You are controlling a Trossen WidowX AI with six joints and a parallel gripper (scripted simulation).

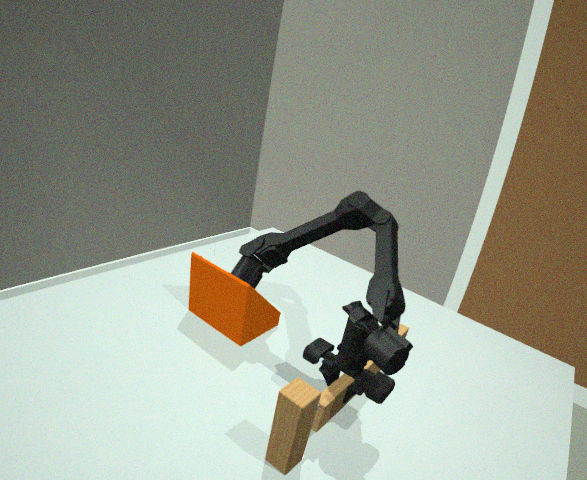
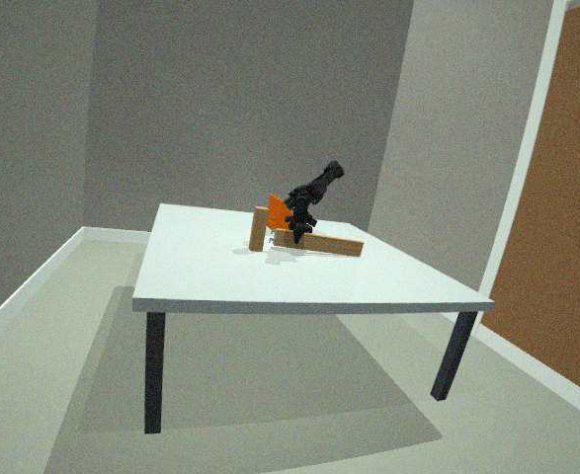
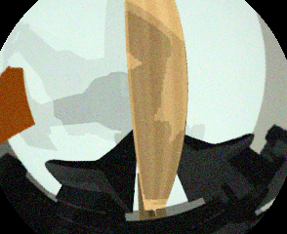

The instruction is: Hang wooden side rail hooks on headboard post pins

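My gripper tip is 20 mm past the wooden headboard post, 170 mm to the left of it and 40 mm below it.
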